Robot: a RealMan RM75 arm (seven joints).
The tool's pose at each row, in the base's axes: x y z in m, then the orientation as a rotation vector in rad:
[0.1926 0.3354 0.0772 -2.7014 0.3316 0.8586]
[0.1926 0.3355 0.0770 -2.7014 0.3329 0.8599]
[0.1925 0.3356 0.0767 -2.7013 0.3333 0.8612]
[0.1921 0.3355 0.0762 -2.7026 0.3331 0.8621]
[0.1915 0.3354 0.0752 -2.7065 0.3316 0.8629]
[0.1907 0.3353 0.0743 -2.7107 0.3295 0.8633]
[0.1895 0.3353 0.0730 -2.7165 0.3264 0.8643]
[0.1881 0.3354 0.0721 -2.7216 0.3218 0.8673]
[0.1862 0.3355 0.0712 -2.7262 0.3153 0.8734]
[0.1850 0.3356 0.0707 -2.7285 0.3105 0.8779]
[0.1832 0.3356 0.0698 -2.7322 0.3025 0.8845]
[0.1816 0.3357 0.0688 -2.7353 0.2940 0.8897]
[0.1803 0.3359 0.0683 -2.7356 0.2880 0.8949]
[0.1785 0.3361 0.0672 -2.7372 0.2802 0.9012]
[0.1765 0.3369 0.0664 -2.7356 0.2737 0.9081]
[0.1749 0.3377 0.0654 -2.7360 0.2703 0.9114]
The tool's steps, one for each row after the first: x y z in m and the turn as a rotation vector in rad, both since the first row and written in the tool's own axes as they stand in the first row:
[0.0001 -0.0001 0.0002 -0.0003 -0.0007 0.0011]
[0.0002 -0.0001 0.0005 -0.0006 -0.0014 0.0016]
[0.0002 0.0003 0.0011 -0.0021 -0.0016 0.0019]
[0.0003 0.0007 0.0021 -0.0061 -0.0011 0.0017]
[0.0002 0.0012 0.0032 -0.0102 -0.0003 0.0011]
[0.0000 0.0019 0.0049 -0.0162 0.0005 0.0002]
[-0.0006 0.0024 0.0063 -0.0223 -0.0003 -0.0015]
[-0.0016 0.0030 0.0081 -0.0292 -0.0033 -0.0039]
[-0.0022 0.0034 0.0091 -0.0334 -0.0059 -0.0059]
[-0.0031 0.0041 0.0108 -0.0399 -0.0097 -0.0094]
[-0.0038 0.0047 0.0124 -0.0454 -0.0128 -0.0136]
[-0.0046 0.0050 0.0136 -0.0482 -0.0166 -0.0166]
[-0.0054 0.0056 0.0155 -0.0527 -0.0208 -0.0204]
[-0.0066 0.0056 0.0174 -0.0545 -0.0262 -0.0238]
[-0.0074 0.0055 0.0193 -0.0564 -0.0284 -0.0254]

